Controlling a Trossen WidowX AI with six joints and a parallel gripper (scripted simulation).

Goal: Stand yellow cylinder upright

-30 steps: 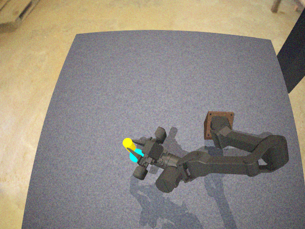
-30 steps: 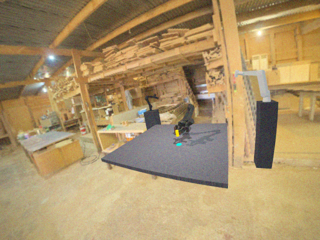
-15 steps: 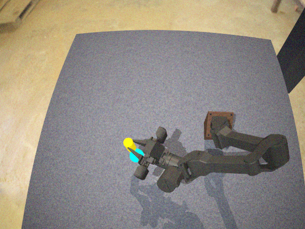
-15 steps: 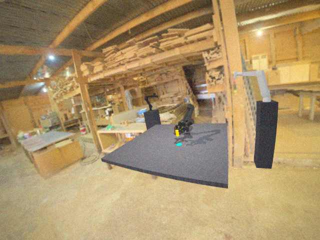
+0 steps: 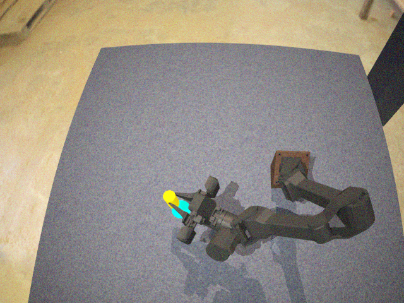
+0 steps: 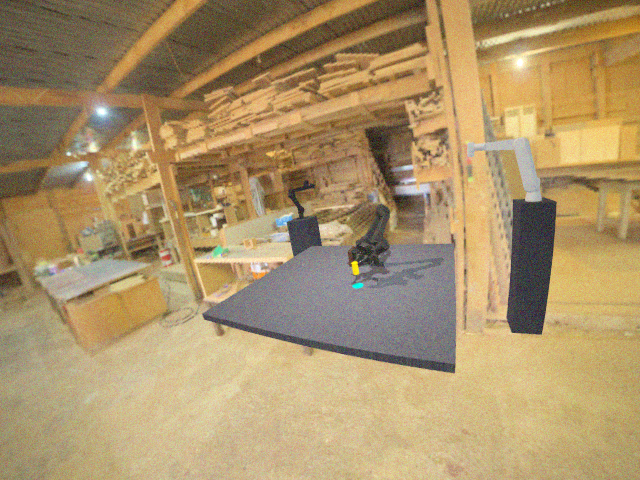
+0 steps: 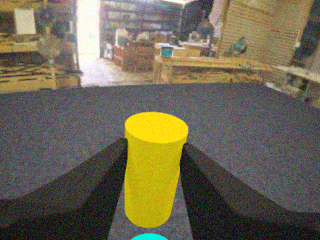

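Now: gripper tip 10 mm past the cyan circle and 140 mm above it. Round my gripper tip: yellow tall cylinder (20 mm below).
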